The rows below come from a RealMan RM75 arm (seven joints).
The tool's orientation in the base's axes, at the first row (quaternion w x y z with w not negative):
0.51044 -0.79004 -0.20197 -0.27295
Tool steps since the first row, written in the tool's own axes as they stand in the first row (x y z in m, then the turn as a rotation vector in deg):
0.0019 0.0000 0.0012 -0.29 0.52 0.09
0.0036 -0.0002 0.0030 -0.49 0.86 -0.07
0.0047 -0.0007 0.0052 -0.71 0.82 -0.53
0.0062 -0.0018 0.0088 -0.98 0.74 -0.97
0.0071 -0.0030 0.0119 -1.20 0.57 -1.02
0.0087 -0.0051 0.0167 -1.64 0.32 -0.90
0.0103 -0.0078 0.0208 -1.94 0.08 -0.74
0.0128 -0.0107 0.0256 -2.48 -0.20 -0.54
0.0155 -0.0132 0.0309 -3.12 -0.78 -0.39
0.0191 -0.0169 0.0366 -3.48 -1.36 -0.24
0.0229 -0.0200 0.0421 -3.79 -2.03 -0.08
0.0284 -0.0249 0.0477 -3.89 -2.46 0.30
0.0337 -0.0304 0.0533 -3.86 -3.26 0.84
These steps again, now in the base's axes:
0.0017 0.0012 0.0008 0.11 -0.14 -0.58
0.0033 0.0030 0.0014 0.12 -0.43 -0.89
0.0044 0.0052 0.0018 -0.18 -0.84 -0.85
0.0057 0.0090 0.0023 -0.53 -1.22 -0.82
0.0063 0.0124 0.0027 -0.81 -1.21 -0.83
0.0074 0.0177 0.0036 -1.27 -1.02 -0.97
0.0079 0.0226 0.0051 -1.61 -0.79 -1.05
0.0092 0.0282 0.0072 -2.15 -0.52 -1.26
0.0110 0.0342 0.0089 -2.95 -0.17 -1.32
0.0128 0.0410 0.0119 -3.54 0.18 -1.19
0.0151 0.0475 0.0146 -4.15 0.58 -0.98
0.0177 0.0548 0.0197 -4.40 1.09 -0.87
0.0198 0.0623 0.0251 -4.73 1.91 -0.47

